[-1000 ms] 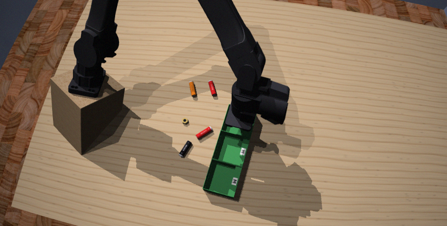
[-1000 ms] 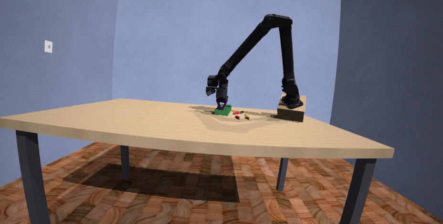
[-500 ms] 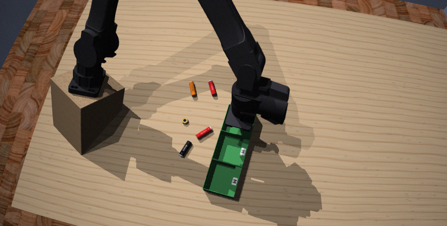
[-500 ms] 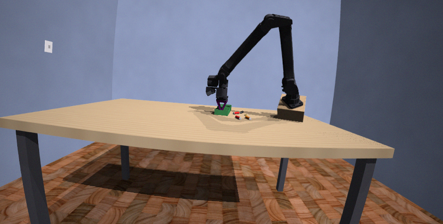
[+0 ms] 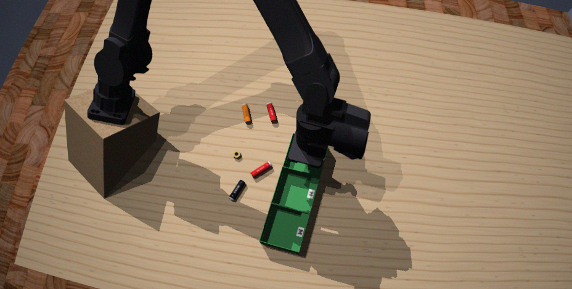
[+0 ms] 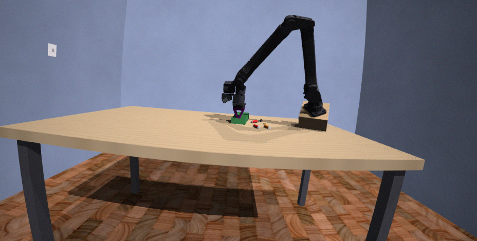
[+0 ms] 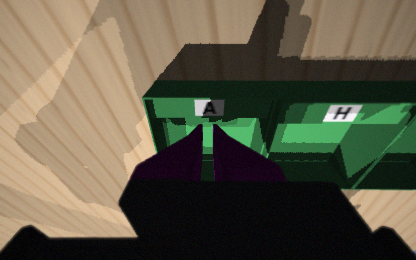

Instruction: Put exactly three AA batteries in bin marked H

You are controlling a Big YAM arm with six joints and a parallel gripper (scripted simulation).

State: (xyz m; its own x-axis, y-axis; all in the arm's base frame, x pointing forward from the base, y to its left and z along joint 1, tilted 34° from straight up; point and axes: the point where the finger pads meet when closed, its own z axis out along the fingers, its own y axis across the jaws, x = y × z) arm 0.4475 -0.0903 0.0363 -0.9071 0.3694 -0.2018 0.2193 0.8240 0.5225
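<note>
Now: the orange AA battery 15 cm behind my hand, 11 cm to the left of it and 2 cm below it. Round my hand: black AA battery (15 cm behind, 8 cm to the right, 2 cm below); yellow nut (16 cm behind, 2 cm below); green bin (3 cm behind, 8 cm to the right, 1 cm below).
</note>
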